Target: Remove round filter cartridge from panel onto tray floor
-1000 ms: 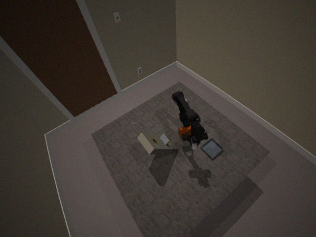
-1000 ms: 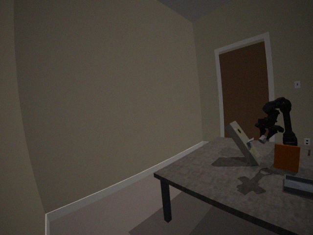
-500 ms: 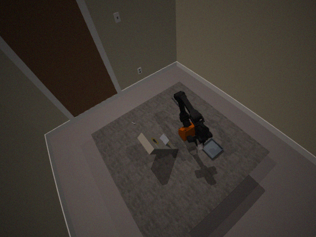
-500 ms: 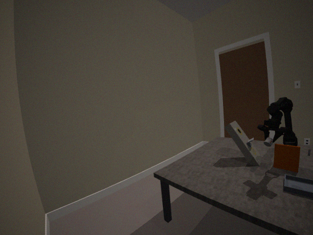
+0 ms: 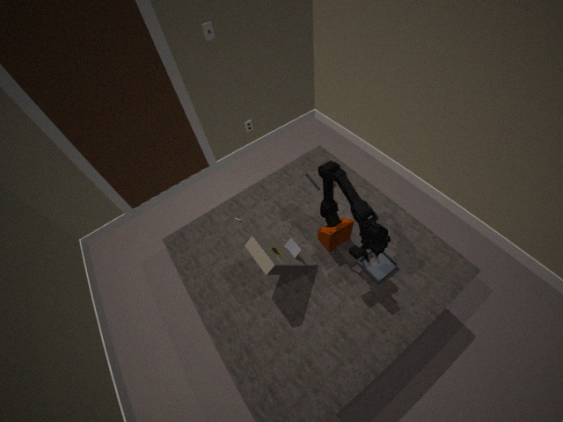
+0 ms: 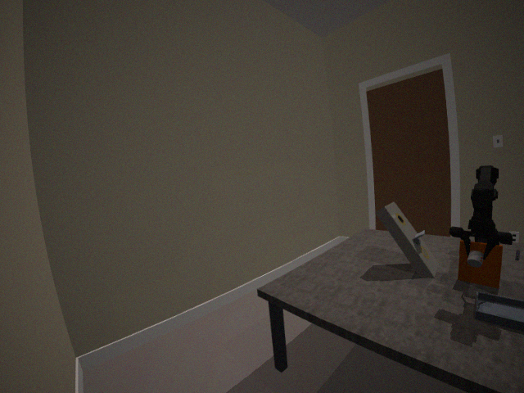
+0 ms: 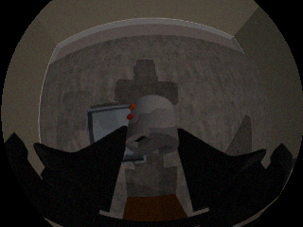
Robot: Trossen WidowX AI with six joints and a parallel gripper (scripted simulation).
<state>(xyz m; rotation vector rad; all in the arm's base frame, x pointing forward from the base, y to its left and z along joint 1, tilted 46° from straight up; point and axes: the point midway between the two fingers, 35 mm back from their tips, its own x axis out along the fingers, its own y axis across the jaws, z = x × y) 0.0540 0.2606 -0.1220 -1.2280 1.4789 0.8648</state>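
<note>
Now: the grey tray 9 cm behind my gripper tip and 19 cm below it. The rest, counted from my gripper tip: round filter cartridge: right at my gripper tip; service panel: 29 cm ahead, 30 cm to the right, 2 cm below.
</note>
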